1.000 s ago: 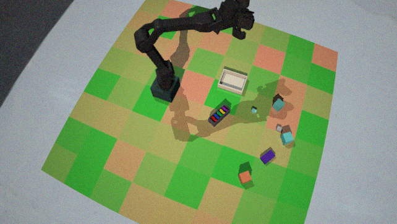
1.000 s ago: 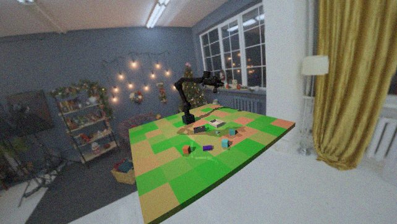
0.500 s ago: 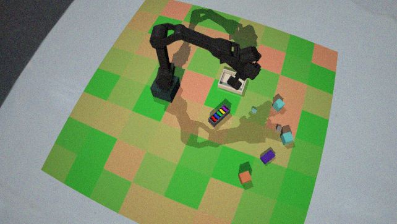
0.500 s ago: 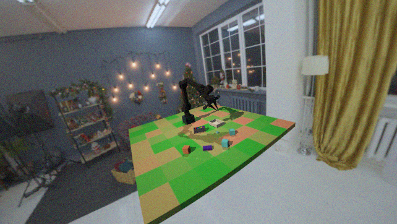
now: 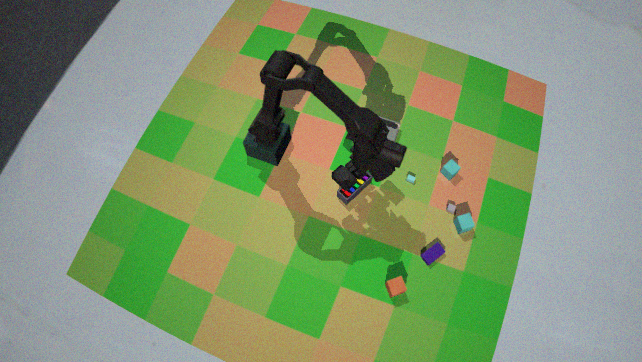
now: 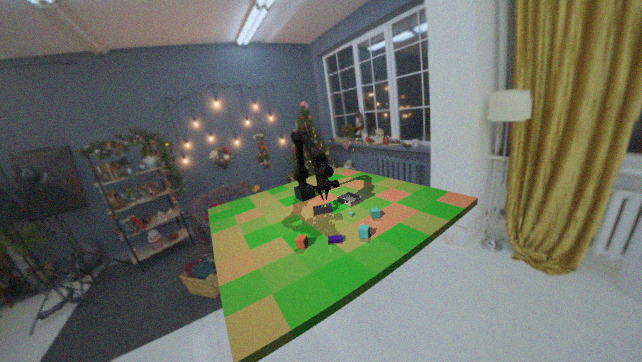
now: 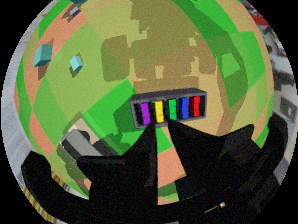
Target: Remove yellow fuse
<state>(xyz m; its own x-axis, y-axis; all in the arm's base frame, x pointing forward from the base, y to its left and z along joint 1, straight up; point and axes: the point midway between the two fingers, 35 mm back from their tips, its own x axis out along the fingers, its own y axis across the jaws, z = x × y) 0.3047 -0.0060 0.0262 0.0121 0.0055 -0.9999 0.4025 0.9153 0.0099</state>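
The yellow fuse is 5 cm below my gripper tip. Also, from my gripper tip: white tray: 1 cm behind, 19 cm to the left, 7 cm below; then purple block: 28 cm ahead, 12 cm to the right, 7 cm below; then cyan piece: 14 cm ahead, 8 cm to the left, 7 cm below.
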